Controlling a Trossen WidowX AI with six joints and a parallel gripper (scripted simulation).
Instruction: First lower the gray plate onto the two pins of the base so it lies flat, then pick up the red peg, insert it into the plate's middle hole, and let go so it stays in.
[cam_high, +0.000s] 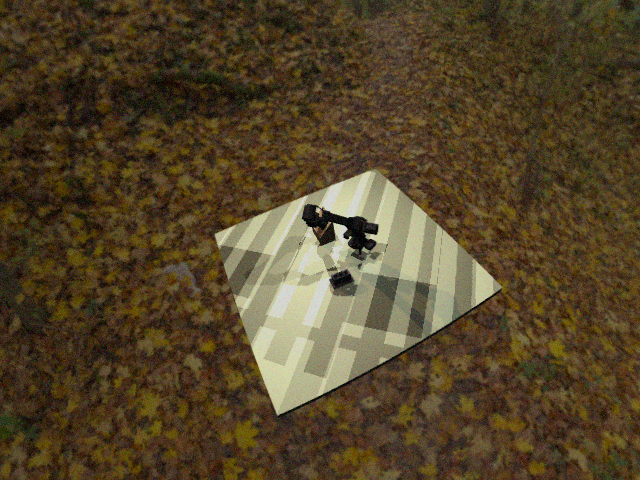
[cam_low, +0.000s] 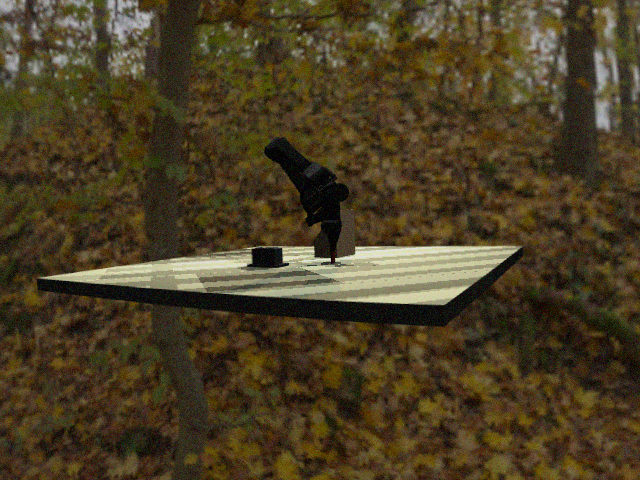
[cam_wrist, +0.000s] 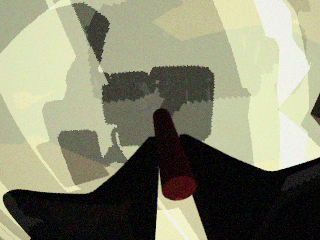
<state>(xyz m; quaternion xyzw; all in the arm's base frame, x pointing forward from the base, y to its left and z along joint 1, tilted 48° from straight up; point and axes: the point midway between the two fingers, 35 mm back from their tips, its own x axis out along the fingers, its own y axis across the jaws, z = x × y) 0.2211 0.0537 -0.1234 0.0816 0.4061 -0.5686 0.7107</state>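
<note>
Now: the gray plate 12 cm ahead of my gripper tip and 17 cm to the right of it. Also, from my gripper tip: dark base: 12 cm ahead, 17 cm to the right, 3 cm below; then red peg: right at my gripper tip.
</note>
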